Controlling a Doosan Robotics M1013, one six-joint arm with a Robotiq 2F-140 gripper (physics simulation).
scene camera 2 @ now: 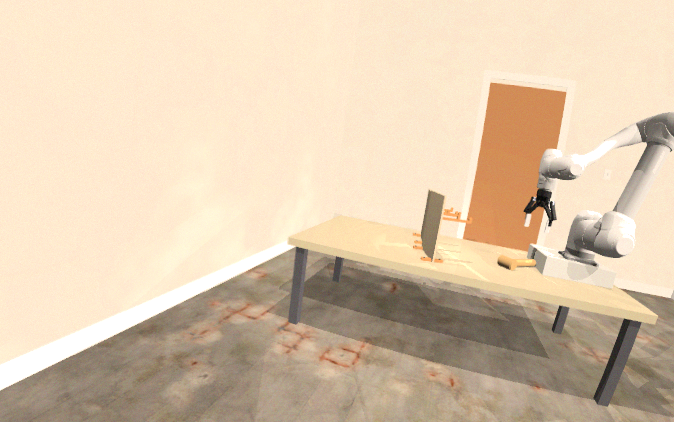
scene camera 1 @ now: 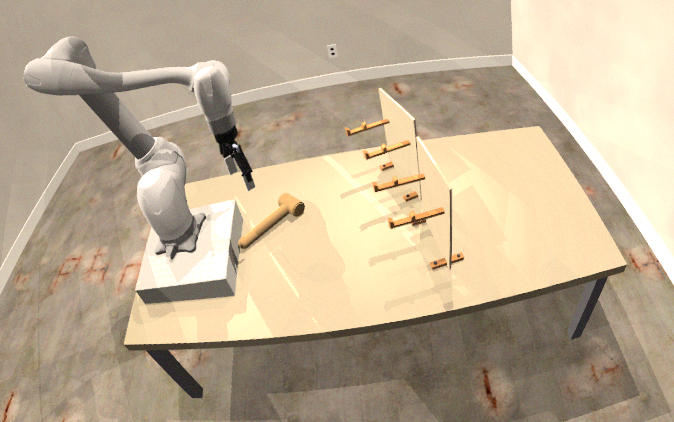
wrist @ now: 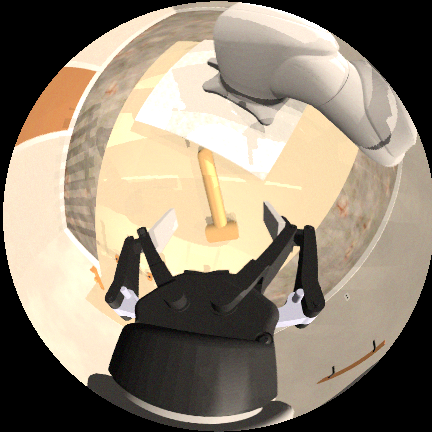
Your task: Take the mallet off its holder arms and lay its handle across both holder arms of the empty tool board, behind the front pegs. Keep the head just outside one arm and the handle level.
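Frame: origin at the arm's base, x right, y back, z down, level; metres.
Where they show: gripper, fingertip midpoint: [scene camera 2: 535, 229] [scene camera 1: 242, 180] [wrist: 217, 213]; arm's base at its link origin: [scene camera 2: 577, 259] [scene camera 1: 180, 235] [wrist: 254, 83].
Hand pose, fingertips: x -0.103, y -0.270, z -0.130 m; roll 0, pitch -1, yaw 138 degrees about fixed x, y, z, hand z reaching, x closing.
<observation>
Each offset is from my fingertips to the centre of the thing. "pt": to the spot under its first point. Level surfaces: height alone.
The wooden mallet {dx +0.003, dy -0.041, dz +0.196 m} [scene camera 1: 265, 226] [scene camera 2: 524, 262] [wrist: 214, 192] lies on the table {dz +0.220 m} [scene camera 1: 550, 200], its handle end close beside the robot's white base block. It rests on no holder arm. My gripper [scene camera 1: 240, 174] [scene camera 2: 538, 223] [wrist: 217, 213] is open and empty, high above the table; in the wrist view the mallet head shows between and slightly below the fingertips. Two upright boards, a rear board {dx -0.177, dy -0.473, dz +0.054 m} [scene camera 1: 400, 127] and a front board {dx +0.137, dy -0.559, dz +0.062 m} [scene camera 1: 436, 185], each carry two orange holder arms with pegs. No tool shows on the rear arms [scene camera 1: 387, 150] or the front arms [scene camera 1: 416, 218].
The white base block [scene camera 1: 190, 290] [wrist: 170, 115] stands at the table's left in the first scene view. Small orange feet {pt dx -0.086, dy -0.537, dz +0.208 m} [scene camera 1: 410, 196] sit at the boards' lower edges. A brown door [scene camera 2: 520, 165] is in the wall. A hook rail [wrist: 352, 363] shows in the wrist view.
</observation>
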